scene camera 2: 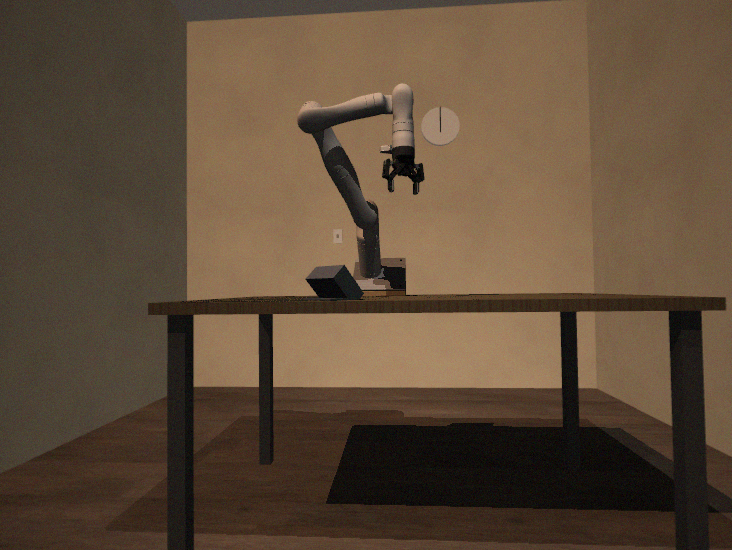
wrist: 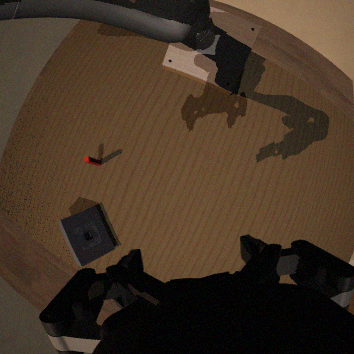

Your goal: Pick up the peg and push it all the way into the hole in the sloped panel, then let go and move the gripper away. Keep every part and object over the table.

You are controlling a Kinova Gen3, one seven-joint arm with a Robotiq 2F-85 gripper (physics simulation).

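Places are measured from the arm's base along level axes (x ahead, y left, z up), in millimetres.
Pixels of known places: gripper, between the fingertips: (scene camera 2: 403,193) (wrist: 191,254); arm's base, origin of its link: (scene camera 2: 370,271) (wrist: 198,35).
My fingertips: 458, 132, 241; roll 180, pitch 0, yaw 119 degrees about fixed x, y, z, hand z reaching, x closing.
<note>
For each thing: its top centre in the pictures, then the offset to it from my fingertips, as dx, dy, dz.
- red peg, centre of its top: (wrist: 86,158) -25, -264, -265
- dark grey block with the sloped panel, centre of its top: (wrist: 73,242) (scene camera 2: 332,265) +178, -215, -246
The red peg (wrist: 92,160) appears to stand upright on the table (scene camera 2: 502,304) (wrist: 175,190), left of centre in the wrist view, with two thin shadows from its base. I cannot make it out in the scene view. The dark grey block with the sloped panel (scene camera 2: 332,283) (wrist: 92,248) stands on the table. Its square hole (wrist: 89,235) shows empty in the wrist view. My gripper (scene camera 2: 403,190) (wrist: 191,254) is open and empty, pointing down high above the table. In the scene view it is up and to the right of the block.
The robot's base plate (wrist: 187,64) lies on the table behind the block in the scene view. The arm rises from it and bends over at the top. The table's edge runs close to the block in the wrist view. Arm shadows fall on the table.
</note>
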